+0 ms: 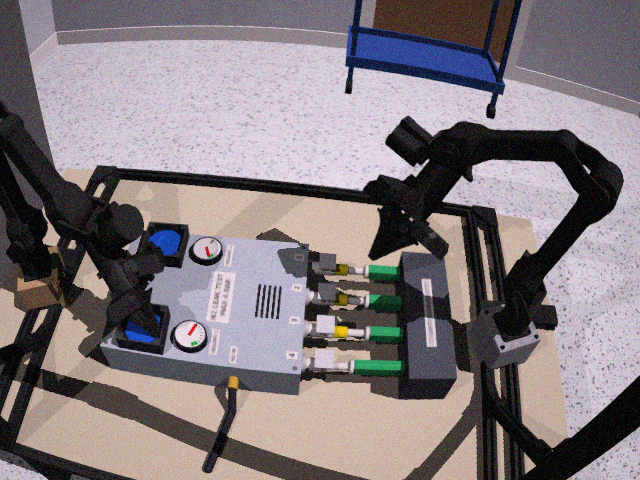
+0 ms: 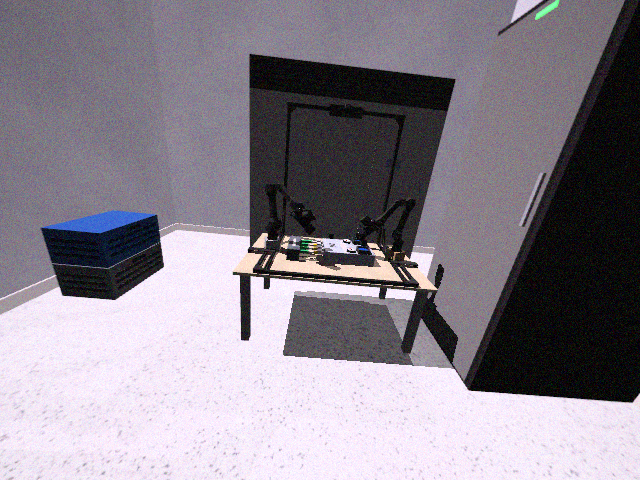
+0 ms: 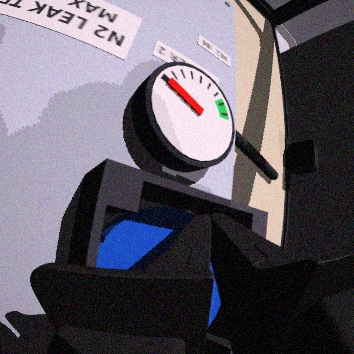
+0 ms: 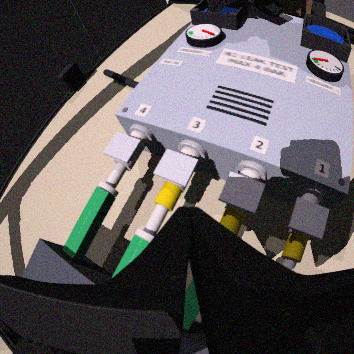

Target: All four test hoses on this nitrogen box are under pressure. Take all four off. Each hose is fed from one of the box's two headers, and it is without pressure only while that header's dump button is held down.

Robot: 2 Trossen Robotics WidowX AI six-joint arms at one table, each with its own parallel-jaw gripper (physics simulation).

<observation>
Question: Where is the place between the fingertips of my right gripper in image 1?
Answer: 370, 258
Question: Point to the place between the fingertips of my right gripper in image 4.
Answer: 186, 216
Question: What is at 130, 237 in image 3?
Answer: A blue dump button.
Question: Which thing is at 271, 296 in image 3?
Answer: My left gripper.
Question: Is my right gripper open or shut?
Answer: Shut.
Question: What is my right gripper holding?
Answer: Nothing.
</observation>
